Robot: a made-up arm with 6 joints. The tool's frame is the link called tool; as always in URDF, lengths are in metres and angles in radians. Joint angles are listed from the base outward. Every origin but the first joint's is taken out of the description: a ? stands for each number. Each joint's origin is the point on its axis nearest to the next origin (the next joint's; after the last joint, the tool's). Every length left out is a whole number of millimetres.
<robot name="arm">
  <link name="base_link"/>
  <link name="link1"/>
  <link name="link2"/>
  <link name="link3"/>
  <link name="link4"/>
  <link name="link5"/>
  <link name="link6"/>
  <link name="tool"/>
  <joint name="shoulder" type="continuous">
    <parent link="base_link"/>
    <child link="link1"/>
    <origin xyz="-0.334 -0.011 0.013" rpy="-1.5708 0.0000 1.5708"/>
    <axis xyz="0 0 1"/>
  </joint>
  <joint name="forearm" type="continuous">
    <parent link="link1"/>
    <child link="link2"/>
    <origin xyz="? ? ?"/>
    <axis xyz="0 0 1"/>
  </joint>
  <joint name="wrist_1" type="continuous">
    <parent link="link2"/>
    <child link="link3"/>
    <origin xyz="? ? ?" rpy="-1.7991 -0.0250 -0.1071"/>
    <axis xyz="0 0 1"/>
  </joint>
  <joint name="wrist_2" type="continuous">
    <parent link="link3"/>
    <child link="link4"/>
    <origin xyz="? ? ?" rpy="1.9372 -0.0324 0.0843"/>
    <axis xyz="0 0 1"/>
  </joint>
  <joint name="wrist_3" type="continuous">
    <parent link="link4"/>
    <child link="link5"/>
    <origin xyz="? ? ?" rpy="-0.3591 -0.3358 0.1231"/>
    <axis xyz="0 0 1"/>
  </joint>
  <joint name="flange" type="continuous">
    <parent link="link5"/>
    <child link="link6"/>
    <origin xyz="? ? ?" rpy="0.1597 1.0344 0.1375"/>
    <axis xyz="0 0 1"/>
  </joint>
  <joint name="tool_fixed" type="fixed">
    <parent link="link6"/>
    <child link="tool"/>
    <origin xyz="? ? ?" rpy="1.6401 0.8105 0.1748"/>
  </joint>
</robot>
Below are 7 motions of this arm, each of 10 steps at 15 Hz.
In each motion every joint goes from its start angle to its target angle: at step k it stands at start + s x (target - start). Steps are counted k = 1, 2, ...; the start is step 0. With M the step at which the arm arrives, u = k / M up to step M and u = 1 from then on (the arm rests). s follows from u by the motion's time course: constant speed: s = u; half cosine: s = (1 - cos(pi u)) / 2; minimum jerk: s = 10 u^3 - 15 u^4 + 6 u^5.
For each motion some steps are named. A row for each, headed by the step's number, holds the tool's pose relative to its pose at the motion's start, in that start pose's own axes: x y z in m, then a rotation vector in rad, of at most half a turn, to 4 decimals.
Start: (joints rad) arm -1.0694 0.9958 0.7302 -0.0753 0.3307 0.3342
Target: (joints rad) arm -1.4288 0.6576 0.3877 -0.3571 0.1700 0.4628
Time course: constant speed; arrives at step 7
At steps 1, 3, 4, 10:
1: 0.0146 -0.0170 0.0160 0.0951 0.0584 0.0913
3: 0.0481 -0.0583 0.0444 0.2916 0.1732 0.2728
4: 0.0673 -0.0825 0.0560 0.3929 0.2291 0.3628
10: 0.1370 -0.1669 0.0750 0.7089 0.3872 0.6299

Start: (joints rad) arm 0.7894 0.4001 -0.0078 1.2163 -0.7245 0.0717
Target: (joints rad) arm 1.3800 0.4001 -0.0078 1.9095 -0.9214 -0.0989
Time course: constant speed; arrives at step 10
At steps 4, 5, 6, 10:
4: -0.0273 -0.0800 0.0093 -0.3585 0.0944 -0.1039
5: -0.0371 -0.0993 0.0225 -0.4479 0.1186 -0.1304
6: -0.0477 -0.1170 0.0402 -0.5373 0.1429 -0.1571
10: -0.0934 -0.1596 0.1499 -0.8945 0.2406 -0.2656

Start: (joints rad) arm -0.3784 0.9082 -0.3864 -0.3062 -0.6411 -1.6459
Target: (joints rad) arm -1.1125 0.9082 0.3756 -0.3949 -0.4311 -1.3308
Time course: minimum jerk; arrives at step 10
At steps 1, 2, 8, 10:
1: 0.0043 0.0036 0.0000 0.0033 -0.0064 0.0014
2: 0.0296 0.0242 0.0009 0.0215 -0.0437 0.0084
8: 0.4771 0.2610 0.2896 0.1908 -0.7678 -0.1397
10: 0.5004 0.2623 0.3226 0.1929 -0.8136 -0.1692

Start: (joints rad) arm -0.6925 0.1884 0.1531 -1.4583 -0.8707 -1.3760
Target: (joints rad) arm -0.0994 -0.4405 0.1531 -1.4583 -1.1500 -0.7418
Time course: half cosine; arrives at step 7
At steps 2, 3, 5, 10:
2: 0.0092 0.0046 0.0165 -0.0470 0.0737 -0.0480
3: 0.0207 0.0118 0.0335 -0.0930 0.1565 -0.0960
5: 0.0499 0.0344 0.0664 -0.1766 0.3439 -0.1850
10: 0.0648 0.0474 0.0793 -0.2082 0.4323 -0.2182

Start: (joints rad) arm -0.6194 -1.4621 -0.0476 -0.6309 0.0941 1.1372
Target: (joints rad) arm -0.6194 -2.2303 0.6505 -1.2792 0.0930 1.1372
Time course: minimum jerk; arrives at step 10
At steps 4, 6, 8, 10:
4: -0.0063 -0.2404 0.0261 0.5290 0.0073 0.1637
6: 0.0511 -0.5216 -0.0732 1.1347 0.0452 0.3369
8: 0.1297 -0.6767 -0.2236 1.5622 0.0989 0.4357
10: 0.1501 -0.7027 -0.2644 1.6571 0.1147 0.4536

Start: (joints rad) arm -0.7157 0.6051 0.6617 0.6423 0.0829 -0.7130
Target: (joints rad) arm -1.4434 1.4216 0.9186 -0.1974 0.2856 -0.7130
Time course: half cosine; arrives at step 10
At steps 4, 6, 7, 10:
4: 0.0782 0.0307 0.0708 0.1230 -0.0822 -0.2134
6: 0.1586 0.0285 0.1381 0.2252 -0.1687 -0.4076
7: 0.1954 0.0182 0.1692 0.2695 -0.2115 -0.4957
10: 0.2478 -0.0075 0.2153 0.3333 -0.2787 -0.6259

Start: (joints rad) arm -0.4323 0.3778 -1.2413 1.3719 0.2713 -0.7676
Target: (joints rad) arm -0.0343 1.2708 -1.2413 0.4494 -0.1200 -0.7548
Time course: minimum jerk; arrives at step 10
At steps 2, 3, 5, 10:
2: 0.0238 0.0175 0.0020 0.0805 0.0158 0.0239
3: 0.0636 0.0526 0.0076 0.2254 0.0562 0.0645
5: 0.1615 0.1830 0.0432 0.6632 0.2840 0.1627
10: 0.2436 0.3916 0.1307 1.1491 0.8619 0.1846

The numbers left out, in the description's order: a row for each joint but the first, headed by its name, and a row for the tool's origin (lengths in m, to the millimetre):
forearm: 0.174 -0.010 0.000
wrist_1: -0.030 -0.371 0.000
wrist_2: -0.111 0.247 0.000
wrist_3: 0.312 0.169 0.000
flange: -0.003 0.038 0.000
tool: -0.042 0.011 0.000

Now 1 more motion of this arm.
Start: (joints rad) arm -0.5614 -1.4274 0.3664 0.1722 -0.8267 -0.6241
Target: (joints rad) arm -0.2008 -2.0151 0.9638 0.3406 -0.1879 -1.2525
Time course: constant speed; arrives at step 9
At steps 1, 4, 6, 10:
1: 0.0178 -0.0184 0.0195 -0.0050 -0.1086 -0.0195
4: 0.0606 -0.0797 0.0800 -0.0439 -0.4102 -0.0737
6: 0.0792 -0.1242 0.1208 -0.0903 -0.5867 -0.1045
10: 0.0905 -0.1925 0.1795 -0.1882 -0.8057 -0.1399

